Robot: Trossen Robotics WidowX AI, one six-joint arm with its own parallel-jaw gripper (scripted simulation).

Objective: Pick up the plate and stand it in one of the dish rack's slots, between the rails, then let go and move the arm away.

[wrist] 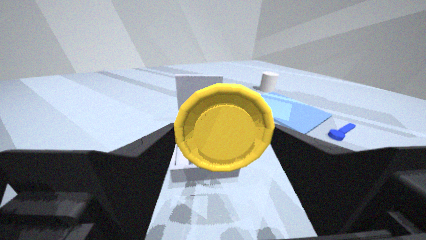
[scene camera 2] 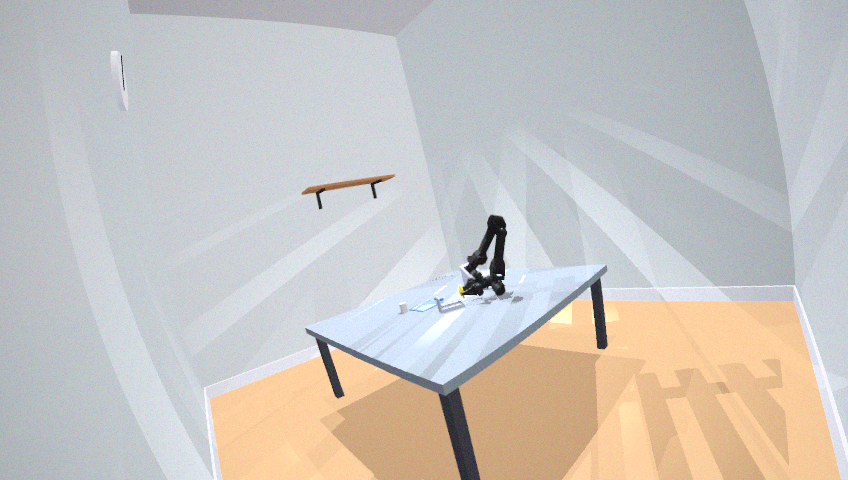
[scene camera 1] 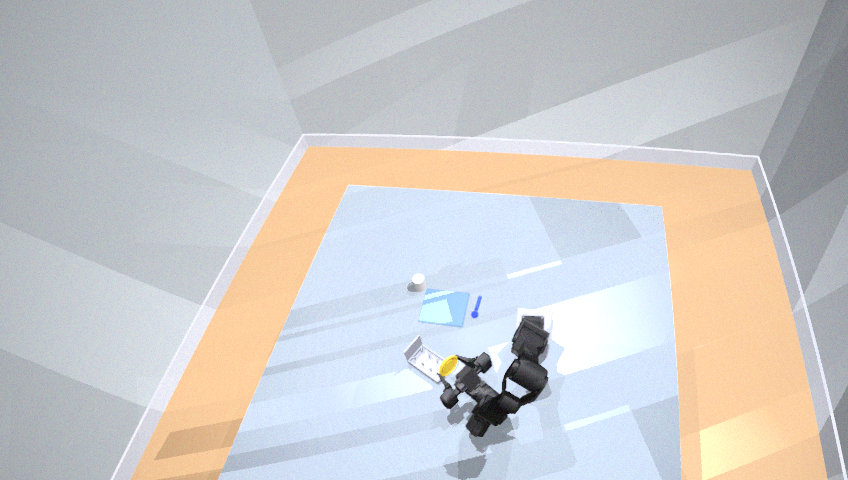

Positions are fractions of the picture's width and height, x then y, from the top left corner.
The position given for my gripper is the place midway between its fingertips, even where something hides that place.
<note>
My gripper (wrist: 0.52, 0.54) carries a yellow plate (wrist: 0.53, 0.53). I also see a grey dish rack (scene camera 1: 0.51, 0.76) and a light blue mat (wrist: 0.68, 0.47).
The grey dish rack also shows in the wrist view (wrist: 0.43, 0.71).
</note>
